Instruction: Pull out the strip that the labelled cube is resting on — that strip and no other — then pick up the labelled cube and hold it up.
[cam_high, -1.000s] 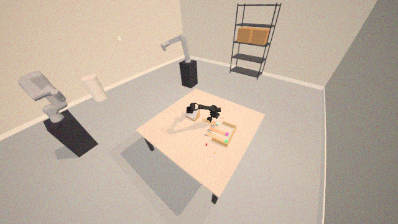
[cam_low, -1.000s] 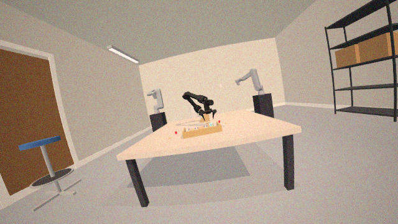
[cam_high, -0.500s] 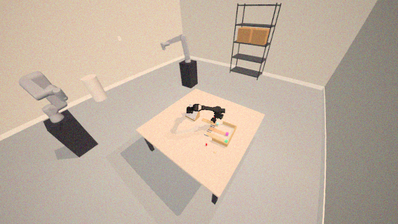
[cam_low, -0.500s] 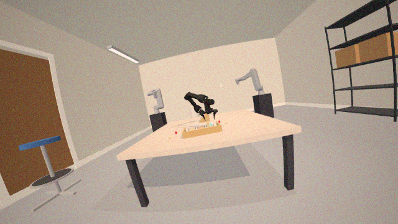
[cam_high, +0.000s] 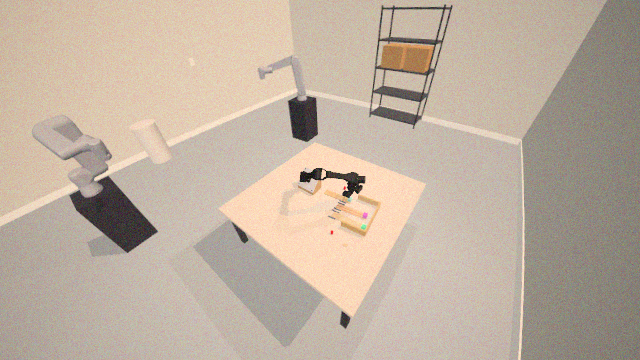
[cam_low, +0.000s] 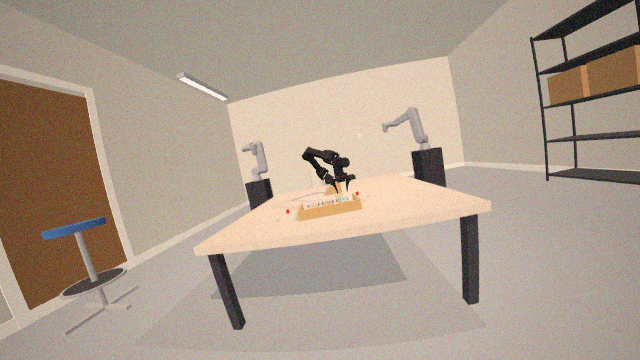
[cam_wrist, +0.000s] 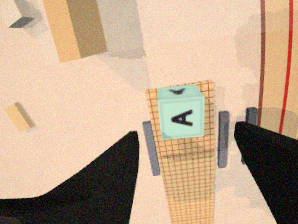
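My gripper tip is 11 cm past the tan gridded strip, 5 cm above it and 1 cm to the left of it.
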